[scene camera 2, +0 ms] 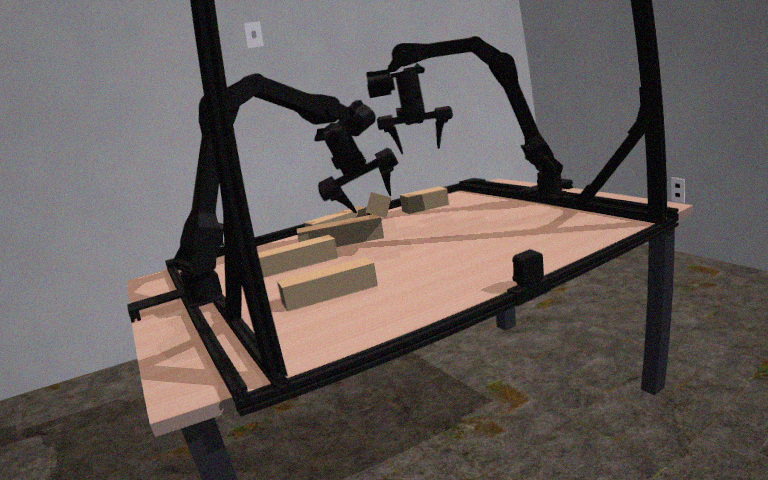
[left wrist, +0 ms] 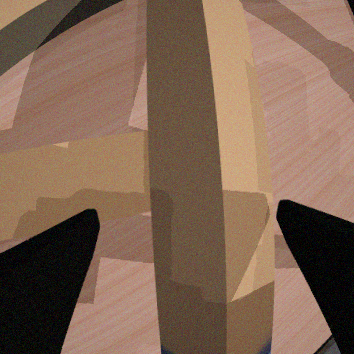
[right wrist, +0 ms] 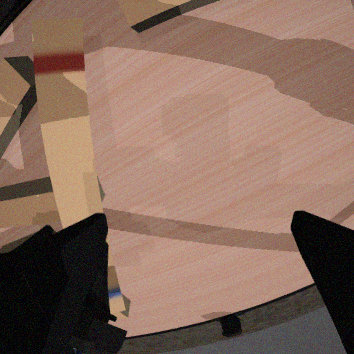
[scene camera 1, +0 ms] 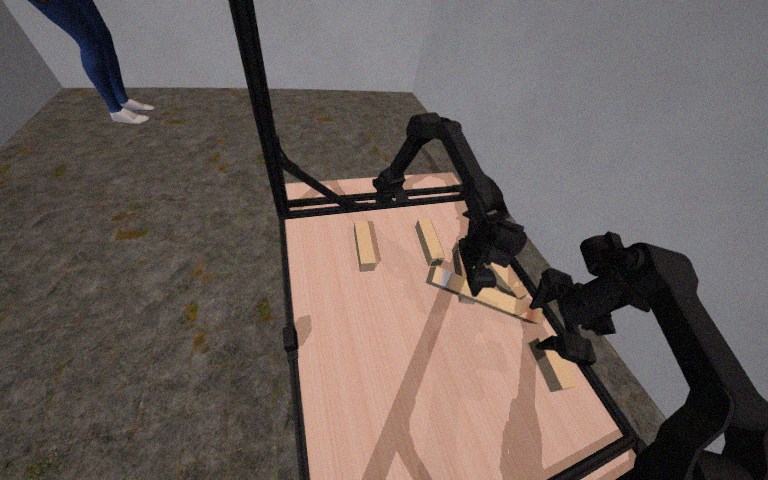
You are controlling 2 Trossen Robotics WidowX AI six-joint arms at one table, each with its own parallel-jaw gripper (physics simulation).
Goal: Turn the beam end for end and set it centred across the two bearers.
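Where they show: left gripper, fingertip midpoint: (left wrist: 188, 214); right gripper, fingertip midpoint: (scene camera 2: 420, 151) (right wrist: 201, 222) (scene camera 1: 533, 327); left arm's base at its link origin: (scene camera 2: 204, 299) (scene camera 1: 383, 198); right arm's base at its link origin: (scene camera 2: 550, 193).
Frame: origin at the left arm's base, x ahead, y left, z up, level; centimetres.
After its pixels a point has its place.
Note:
The long wooden beam (scene camera 1: 492, 301) @(y 15.3, x 50.3, z 6.4 cm) (scene camera 2: 378, 204) @(y 0.4, x 39.9, z 8.7 cm) (left wrist: 187, 125) @(y 15.2, x 46.1, z 6.8 cm) (right wrist: 72, 160) @(y 18.5, x 51.0, z 6.1 cm) lies askew, rolled partly onto an edge, across a wooden block (scene camera 2: 339, 230) @(y 14.2, x 36.0, z 1.9 cm) (left wrist: 75, 175) @(y 15.5, x 40.6, z 3.1 cm) (right wrist: 25, 211) @(y 16.5, x 36.7, z 3.1 cm). Its red band (right wrist: 59, 63) @(y 26.0, x 55.0, z 4.4 cm) is toward the lower right in scene camera 1, its blue band (right wrist: 115, 291) @(y 3.0, x 44.0, z 9.1 cm) toward the upper left. Scene camera 2 shows it nearly end-on. My left gripper (scene camera 2: 372, 203) @(y 11.7, x 44.4, z 6.5 cm) (left wrist: 188, 214) @(y 11.7, x 44.4, z 6.5 cm) is open, its fingers on either side of the beam with gaps. My right gripper (scene camera 1: 536, 326) @(y 14.2, x 61.0, z 15.8 cm) (scene camera 2: 420, 150) @(y 14.2, x 61.0, z 15.8 cm) (right wrist: 201, 222) @(y 14.2, x 61.0, z 15.8 cm) is open and empty, above the table beyond the red end. Which blocks are the two bearers is unclear.
Two similar blocks lie roughly parallel: one (scene camera 1: 365, 246) @(y -12.9, x 23.1, z 2.5 cm) (scene camera 2: 328, 284) @(y -14.8, x 20.2, z 0.9 cm) and another (scene camera 1: 428, 242) @(y 7.8, x 25.1, z 2.5 cm) (scene camera 2: 297, 255) @(y 7.4, x 22.7, z 0.9 cm) near the blue end. Another block (scene camera 1: 508, 281) @(y 27.3, x 44.2, z 2.5 cm) lies close beside the beam. A shorter-looking block (scene camera 1: 556, 367) @(y 25.2, x 69.4, z 2.8 cm) (scene camera 2: 427, 200) @(y 24.3, x 67.5, z 0.7 cm) lies near the right gripper. Black rails edge the table.

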